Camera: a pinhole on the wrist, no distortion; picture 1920 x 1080 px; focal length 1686.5 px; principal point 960.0 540.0 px. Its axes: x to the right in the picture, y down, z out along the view. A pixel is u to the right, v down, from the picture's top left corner.
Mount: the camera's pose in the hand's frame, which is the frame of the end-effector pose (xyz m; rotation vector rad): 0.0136 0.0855 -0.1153 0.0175 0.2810 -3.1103
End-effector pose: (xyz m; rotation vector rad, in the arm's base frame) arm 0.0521 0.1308 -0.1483 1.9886 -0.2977 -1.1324
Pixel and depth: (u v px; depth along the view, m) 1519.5 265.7 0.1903
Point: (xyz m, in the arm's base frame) -0.0247 0.0665 -0.0771
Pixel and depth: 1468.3 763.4 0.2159
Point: -0.0481 0.1001 -0.1274
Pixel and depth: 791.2 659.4 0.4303
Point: -0.1646 -0.0463 -0.2780
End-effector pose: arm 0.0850 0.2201 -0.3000 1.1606 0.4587 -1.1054
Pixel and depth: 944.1 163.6 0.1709
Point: 0.1571 0.1598 -0.2414
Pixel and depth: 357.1 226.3 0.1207
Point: 0.1826 0.1870 -0.2972
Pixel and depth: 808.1 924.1 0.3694
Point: -0.0043 -0.0078 -0.2760
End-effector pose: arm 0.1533 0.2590 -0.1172 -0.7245 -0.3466 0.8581
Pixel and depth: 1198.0 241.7 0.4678
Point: -0.1258 0.4056 0.0815
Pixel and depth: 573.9 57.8 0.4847
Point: -0.0639 0.5804 0.0628
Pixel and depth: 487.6 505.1 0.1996
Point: 0.1190 0.3721 -0.0971
